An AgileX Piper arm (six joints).
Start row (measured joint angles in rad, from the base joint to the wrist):
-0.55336, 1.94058, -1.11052, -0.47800, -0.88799, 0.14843
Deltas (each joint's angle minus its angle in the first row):
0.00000, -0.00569, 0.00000, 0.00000, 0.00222, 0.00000
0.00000, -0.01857, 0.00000, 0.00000, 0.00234, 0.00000
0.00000, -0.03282, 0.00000, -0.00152, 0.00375, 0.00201
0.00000, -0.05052, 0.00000, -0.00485, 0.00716, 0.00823
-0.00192, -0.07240, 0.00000, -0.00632, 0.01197, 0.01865
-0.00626, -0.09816, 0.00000, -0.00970, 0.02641, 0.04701
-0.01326, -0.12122, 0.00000, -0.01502, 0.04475, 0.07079
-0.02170, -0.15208, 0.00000, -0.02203, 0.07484, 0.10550
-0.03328, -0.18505, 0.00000, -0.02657, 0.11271, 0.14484
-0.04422, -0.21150, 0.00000, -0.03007, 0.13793, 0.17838
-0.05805, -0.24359, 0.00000, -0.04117, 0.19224, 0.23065
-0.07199, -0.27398, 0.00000, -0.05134, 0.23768, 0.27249
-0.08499, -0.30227, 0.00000, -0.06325, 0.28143, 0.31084
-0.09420, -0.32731, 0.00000, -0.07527, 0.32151, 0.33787
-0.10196, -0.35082, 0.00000, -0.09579, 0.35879, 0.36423
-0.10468, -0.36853, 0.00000, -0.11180, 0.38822, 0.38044
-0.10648, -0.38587, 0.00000, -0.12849, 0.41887, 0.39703
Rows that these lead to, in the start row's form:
-0.55336, 1.93489, -1.11052, -0.47800, -0.88577, 0.14843
-0.55336, 1.92201, -1.11052, -0.47800, -0.88565, 0.14843
-0.55336, 1.90776, -1.11052, -0.47952, -0.88424, 0.15044
-0.55336, 1.89006, -1.11052, -0.48285, -0.88083, 0.15666
-0.55528, 1.86818, -1.11052, -0.48432, -0.87602, 0.16708
-0.55962, 1.84242, -1.11052, -0.48770, -0.86158, 0.19544
-0.56662, 1.81936, -1.11052, -0.49302, -0.84324, 0.21922
-0.57506, 1.78850, -1.11052, -0.50003, -0.81315, 0.25393
-0.58664, 1.75553, -1.11052, -0.50457, -0.77528, 0.29327
-0.59758, 1.72908, -1.11052, -0.50807, -0.75006, 0.32681
-0.61141, 1.69699, -1.11052, -0.51917, -0.69575, 0.37908
-0.62535, 1.66660, -1.11052, -0.52934, -0.65031, 0.42092
-0.63835, 1.63831, -1.11052, -0.54125, -0.60656, 0.45927
-0.64756, 1.61327, -1.11052, -0.55327, -0.56648, 0.48630
-0.65532, 1.58976, -1.11052, -0.57379, -0.52920, 0.51266
-0.65804, 1.57205, -1.11052, -0.58980, -0.49977, 0.52887
-0.65984, 1.55471, -1.11052, -0.60649, -0.46912, 0.54546

